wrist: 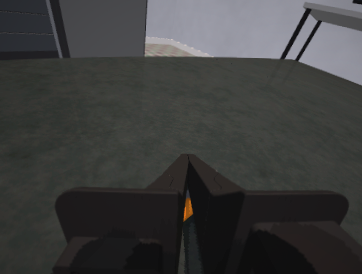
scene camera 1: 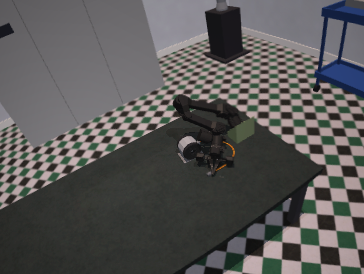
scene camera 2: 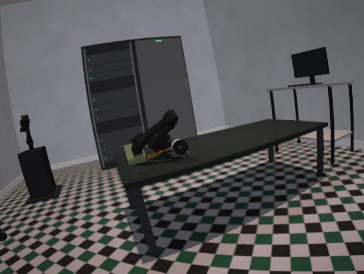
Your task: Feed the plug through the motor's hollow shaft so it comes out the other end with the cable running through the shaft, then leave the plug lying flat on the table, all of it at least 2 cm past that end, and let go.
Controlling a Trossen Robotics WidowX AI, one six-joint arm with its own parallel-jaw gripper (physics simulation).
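Seen in the pictures: gripper, fingertip midpoint: (wrist: 186, 159) (scene camera 1: 212, 174) (scene camera 2: 169, 146); arm's base, origin of the base link: (scene camera 1: 237, 125) (scene camera 2: 136, 150).
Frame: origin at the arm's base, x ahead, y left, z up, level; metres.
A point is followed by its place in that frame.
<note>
The motor (scene camera 1: 186, 144) {x 0.301, y -0.055, z 0.022 m} (scene camera 2: 179, 147) {x 0.265, y -0.121, z -0.022 m}, a white cylinder with a black end face, lies on its side on a light base on the dark table. The orange cable (scene camera 1: 233, 150) {x 0.099, y 0.071, z -0.073 m} (scene camera 2: 158, 152) {x 0.186, y 0.114, z -0.074 m} curves over the table beside the arm; a bit of the cable (wrist: 188, 208) {x 0.270, y 0.114, z -0.065 m} shows through the narrow gap behind the fingertips in the wrist view. A small light grey piece, the plug (scene camera 1: 210, 174) {x 0.294, y 0.121, z -0.067 m}, shows at the fingertips in scene view 1; the fingers hide it in the wrist view. My gripper (scene camera 1: 213, 171) {x 0.291, y 0.138, z -0.058 m} (wrist: 186, 159) {x 0.291, y 0.138, z -0.058 m} is shut, tips together, low over the table, to the right of the motor in scene view 1.
A pale green panel (scene camera 1: 244, 130) {x -0.006, y 0.048, z -0.011 m} (scene camera 2: 133, 153) {x -0.030, y -0.017, z -0.008 m} stands on the table (scene camera 1: 110, 200) {x 0.771, y -0.087, z -0.076 m} (scene camera 2: 250, 135) {x 0.897, y -0.129, z -0.077 m} near the arm's base. The folded arm (scene camera 1: 200, 107) {x 0.147, y -0.111, z 0.146 m} (scene camera 2: 161, 131) {x 0.173, y -0.083, z 0.104 m} rises behind the motor. The table's near edge runs in front of the gripper in scene view 1.
</note>
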